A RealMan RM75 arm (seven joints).
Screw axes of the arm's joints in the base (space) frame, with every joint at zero. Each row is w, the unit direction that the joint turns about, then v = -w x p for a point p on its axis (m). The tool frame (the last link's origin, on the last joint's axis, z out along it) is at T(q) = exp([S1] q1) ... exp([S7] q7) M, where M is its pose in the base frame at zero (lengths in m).
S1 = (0, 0, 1, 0.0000, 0.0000, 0.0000)
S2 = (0, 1, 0, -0.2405, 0.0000, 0.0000)
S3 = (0, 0, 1, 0.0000, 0.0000, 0.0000)
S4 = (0, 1, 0, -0.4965, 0.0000, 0.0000)
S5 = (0, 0, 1, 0.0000, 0.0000, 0.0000)
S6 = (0, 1, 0, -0.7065, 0.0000, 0.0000)
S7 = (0, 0, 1, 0.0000, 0.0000, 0.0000)
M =
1 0 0 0.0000
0 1 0 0.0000
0 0 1 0.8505
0 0 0 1
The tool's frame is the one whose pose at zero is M.
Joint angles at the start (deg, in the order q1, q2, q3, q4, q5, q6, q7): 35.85 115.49 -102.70 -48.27 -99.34 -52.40 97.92
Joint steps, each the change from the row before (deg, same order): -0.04 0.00 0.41 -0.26 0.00 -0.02 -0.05; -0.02 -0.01 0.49 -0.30 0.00 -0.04 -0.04; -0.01 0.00 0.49 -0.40 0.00 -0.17 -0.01; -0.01 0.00 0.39 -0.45 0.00 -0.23 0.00; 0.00 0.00 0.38 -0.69 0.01 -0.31 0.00; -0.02 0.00 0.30 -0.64 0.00 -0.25 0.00; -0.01 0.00 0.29 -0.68 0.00 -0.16 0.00; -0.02 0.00 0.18 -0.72 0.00 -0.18 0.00
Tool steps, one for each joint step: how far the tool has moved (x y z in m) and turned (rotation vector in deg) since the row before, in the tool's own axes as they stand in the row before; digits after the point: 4 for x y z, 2 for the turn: -0.0016 -0.0013 -0.0010 0.28 -0.38 -0.01; -0.0019 -0.0016 -0.0013 0.32 -0.44 -0.01; -0.0025 -0.0012 -0.0013 0.20 -0.49 -0.07; -0.0026 -0.0008 -0.0011 0.08 -0.45 -0.15; -0.0039 -0.0006 -0.0012 0.01 -0.59 -0.35; -0.0034 -0.0004 -0.0010 0.02 -0.51 -0.34; -0.0037 -0.0006 -0.0010 0.10 -0.54 -0.39; -0.0037 -0.0002 -0.0008 0.01 -0.50 -0.47
